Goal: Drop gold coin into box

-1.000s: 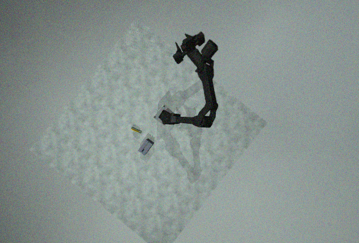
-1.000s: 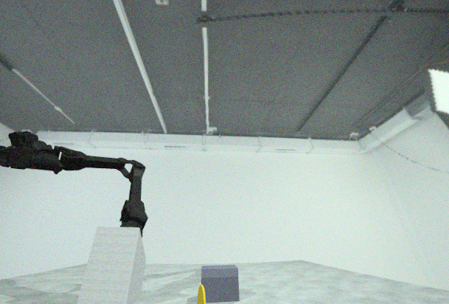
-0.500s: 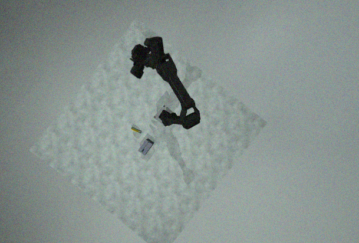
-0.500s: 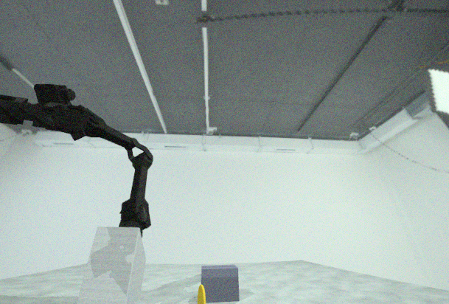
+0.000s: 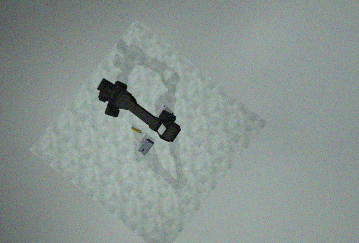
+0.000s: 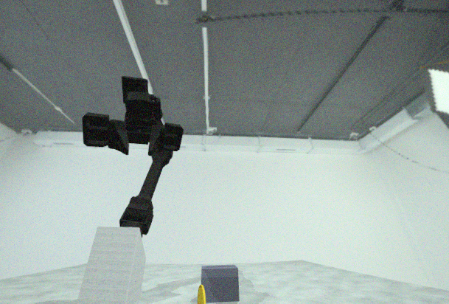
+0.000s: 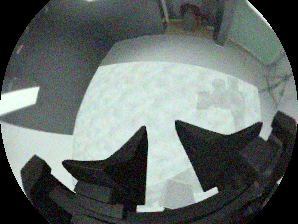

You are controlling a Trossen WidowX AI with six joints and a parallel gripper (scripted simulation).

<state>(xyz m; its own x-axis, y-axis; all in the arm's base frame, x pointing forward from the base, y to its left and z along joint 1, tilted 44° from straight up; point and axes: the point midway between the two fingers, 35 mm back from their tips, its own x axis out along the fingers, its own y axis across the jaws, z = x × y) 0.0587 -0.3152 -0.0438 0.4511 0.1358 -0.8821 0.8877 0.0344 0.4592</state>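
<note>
My gripper tip is now 13 cm short of the gold coin, 14 cm to the right of it and 25 cm above it.
</note>
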